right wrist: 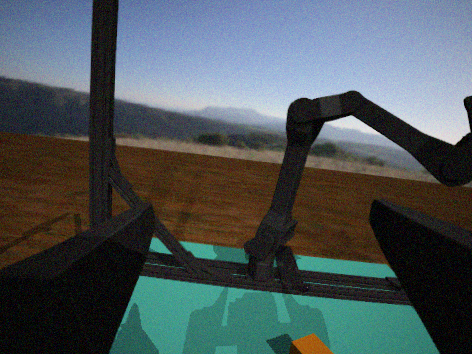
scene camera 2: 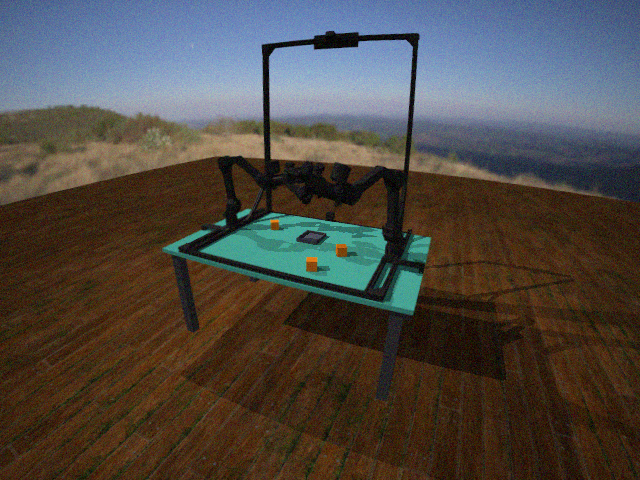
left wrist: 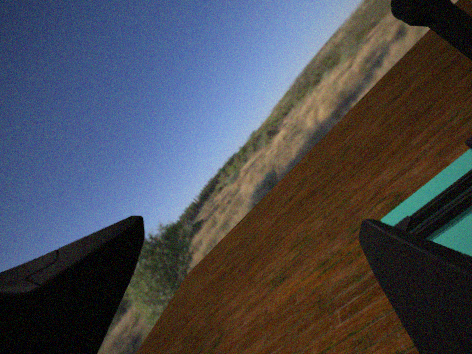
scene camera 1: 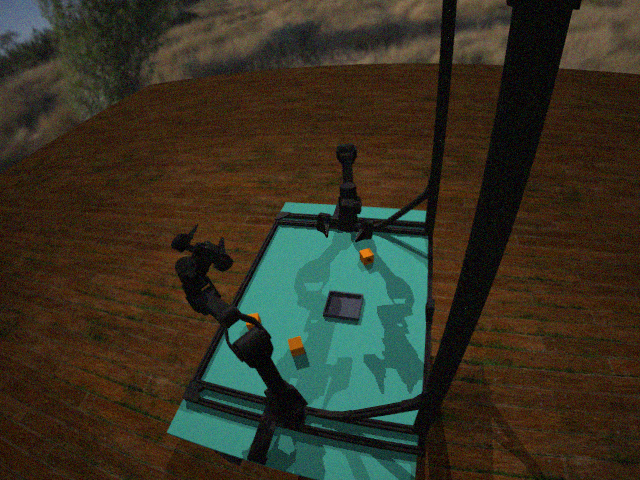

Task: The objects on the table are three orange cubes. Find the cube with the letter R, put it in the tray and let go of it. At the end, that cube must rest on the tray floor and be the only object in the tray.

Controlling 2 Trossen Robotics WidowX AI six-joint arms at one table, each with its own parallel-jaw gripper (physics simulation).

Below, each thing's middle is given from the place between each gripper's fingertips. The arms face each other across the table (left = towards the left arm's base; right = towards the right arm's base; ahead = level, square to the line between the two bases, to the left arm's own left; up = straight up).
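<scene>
Dark square tray [scene camera 1: 342, 305]: my right hand is 10 mm short of it, 20 mm to the right of it and 320 mm above it.
For the same dark square tray, my left hand is 7 cm to the left of it, 39 cm past it and 39 cm above it.
</scene>
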